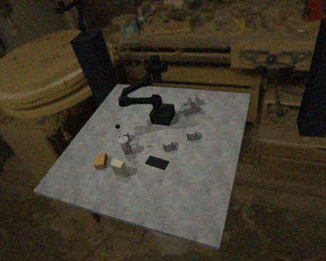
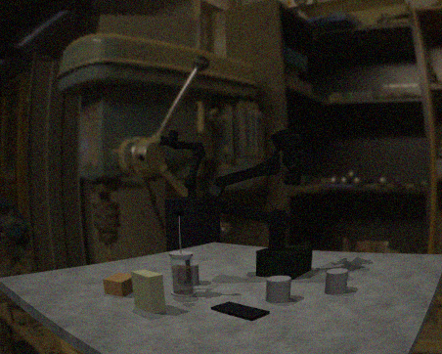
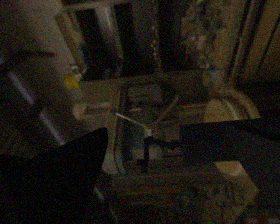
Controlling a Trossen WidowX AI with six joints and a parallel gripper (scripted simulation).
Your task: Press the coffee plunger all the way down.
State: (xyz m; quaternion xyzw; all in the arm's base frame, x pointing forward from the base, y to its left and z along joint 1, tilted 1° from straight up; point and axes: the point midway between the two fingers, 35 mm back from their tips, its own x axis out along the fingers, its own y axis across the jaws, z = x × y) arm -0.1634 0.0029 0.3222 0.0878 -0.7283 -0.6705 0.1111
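Now: gripper tip 54 cm short of the coffee press, 29 cm above it and 15 cm to the left of it. Also, from my gripper tip: flat black plate: 62 cm ahead, 41 cm below, 10 cm to the left.
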